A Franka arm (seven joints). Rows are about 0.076 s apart.
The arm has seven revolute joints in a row. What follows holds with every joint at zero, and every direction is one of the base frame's.
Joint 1 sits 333 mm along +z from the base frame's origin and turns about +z.
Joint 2 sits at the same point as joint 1 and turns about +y.
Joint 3 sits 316 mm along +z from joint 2 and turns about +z.
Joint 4 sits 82.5 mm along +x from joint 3 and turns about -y.
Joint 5 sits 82.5 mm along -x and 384 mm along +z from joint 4 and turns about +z.
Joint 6 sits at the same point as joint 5 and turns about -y.
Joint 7 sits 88 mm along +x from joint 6 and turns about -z.
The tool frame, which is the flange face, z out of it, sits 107 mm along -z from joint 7; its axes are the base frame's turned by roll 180, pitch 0 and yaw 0 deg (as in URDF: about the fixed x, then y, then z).
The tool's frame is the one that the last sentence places.
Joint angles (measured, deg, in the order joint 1, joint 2, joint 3, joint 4, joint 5, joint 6, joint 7), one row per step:
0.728 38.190 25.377 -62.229 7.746 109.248 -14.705
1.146 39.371 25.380 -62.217 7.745 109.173 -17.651
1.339 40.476 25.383 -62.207 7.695 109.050 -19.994
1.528 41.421 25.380 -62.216 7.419 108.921 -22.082
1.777 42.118 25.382 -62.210 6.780 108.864 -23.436
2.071 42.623 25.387 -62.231 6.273 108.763 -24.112
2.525 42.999 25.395 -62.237 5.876 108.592 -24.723
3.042 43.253 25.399 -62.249 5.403 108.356 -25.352
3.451 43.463 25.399 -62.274 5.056 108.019 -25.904
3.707 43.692 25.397 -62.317 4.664 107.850 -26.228
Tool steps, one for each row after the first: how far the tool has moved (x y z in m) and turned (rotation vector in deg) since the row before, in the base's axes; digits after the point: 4 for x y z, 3 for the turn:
0.0011 0.0052 -0.0148 -0.156 -0.025 3.108
0.0015 0.0024 -0.0140 -0.145 0.183 2.368
0.0010 0.0021 -0.0123 -0.316 0.069 2.180
0.0003 0.0025 -0.0091 -0.587 -0.081 1.621
-0.0005 0.0032 -0.0069 -0.488 0.128 1.059
-0.0016 0.0053 -0.0052 -0.397 0.120 1.168
-0.0023 0.0060 -0.0039 -0.480 0.022 1.290
-0.0022 0.0047 -0.0036 -0.408 0.162 1.126
-0.0012 0.0028 -0.0037 -0.411 0.120 0.714

